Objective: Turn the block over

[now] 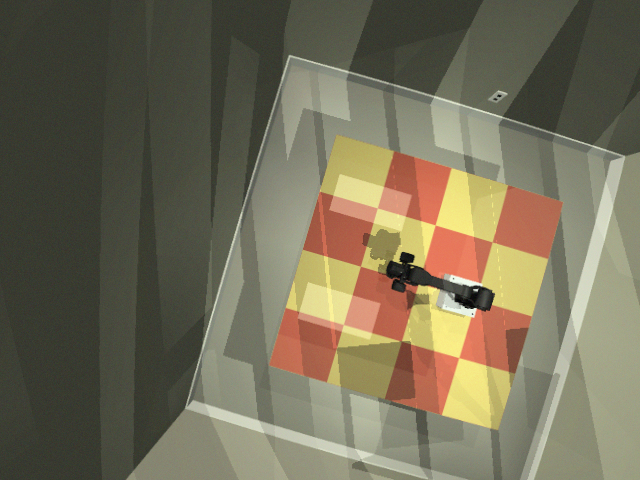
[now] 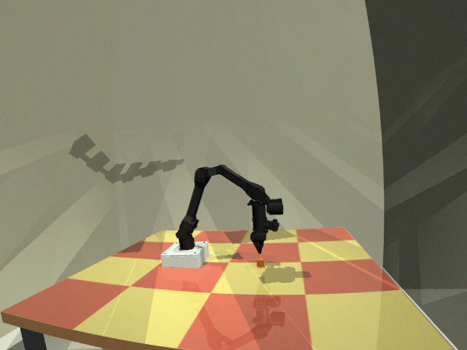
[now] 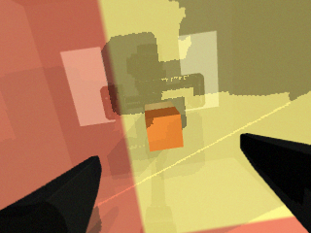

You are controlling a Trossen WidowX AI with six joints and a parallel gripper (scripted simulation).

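My gripper tip is 1 cm past the block and 6 cm above it.
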